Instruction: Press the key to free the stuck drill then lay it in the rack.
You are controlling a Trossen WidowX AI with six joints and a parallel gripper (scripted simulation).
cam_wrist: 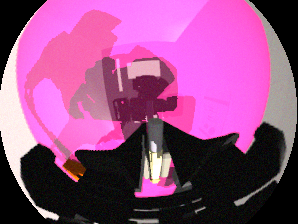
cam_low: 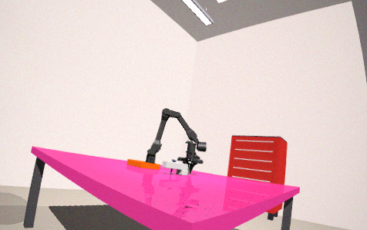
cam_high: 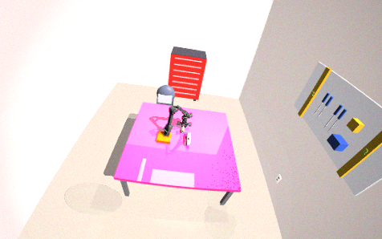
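The grey drill lies 40 mm to the right of my gripper tip and 30 mm above it. Round my gripper tip: blue piece 80 mm ahead, 240 mm to the right, 40 mm above.
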